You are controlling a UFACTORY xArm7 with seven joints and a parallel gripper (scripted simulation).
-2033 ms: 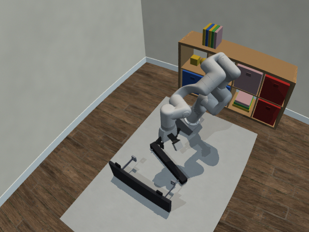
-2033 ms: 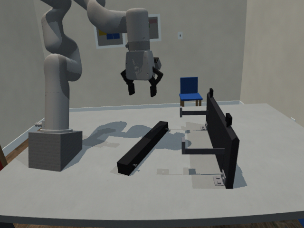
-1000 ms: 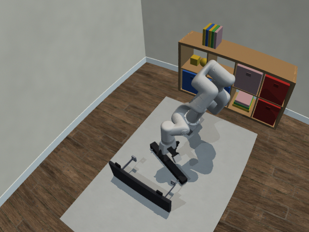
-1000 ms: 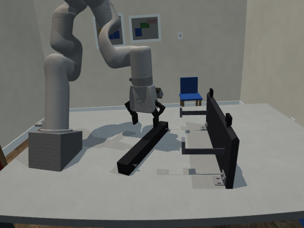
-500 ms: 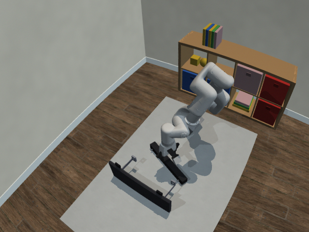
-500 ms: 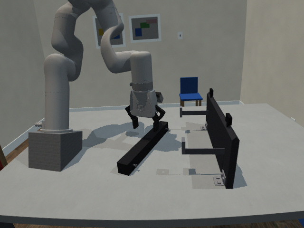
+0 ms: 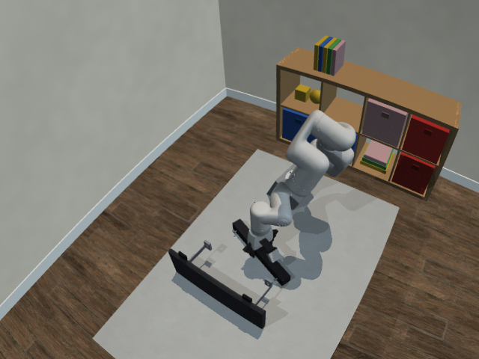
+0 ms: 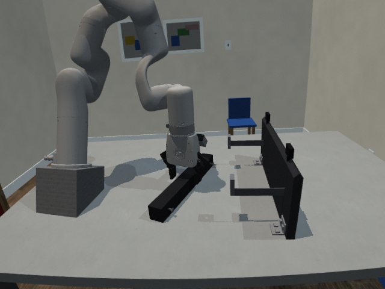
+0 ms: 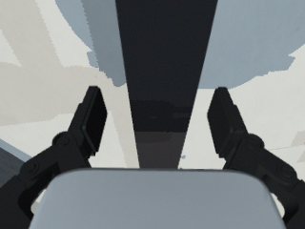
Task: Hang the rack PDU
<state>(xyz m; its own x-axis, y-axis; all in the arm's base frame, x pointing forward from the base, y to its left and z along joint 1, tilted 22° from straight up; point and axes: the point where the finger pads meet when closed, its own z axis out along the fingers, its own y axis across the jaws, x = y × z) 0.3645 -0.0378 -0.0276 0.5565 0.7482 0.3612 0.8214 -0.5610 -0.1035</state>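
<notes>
Now: the rack PDU 2 cm below my hand, 2 cm ahead of it and 1 cm to the right of it. From my hand the other things lie so: black upright panel 27 cm ahead, 8 cm to the right, 4 cm above.
</notes>
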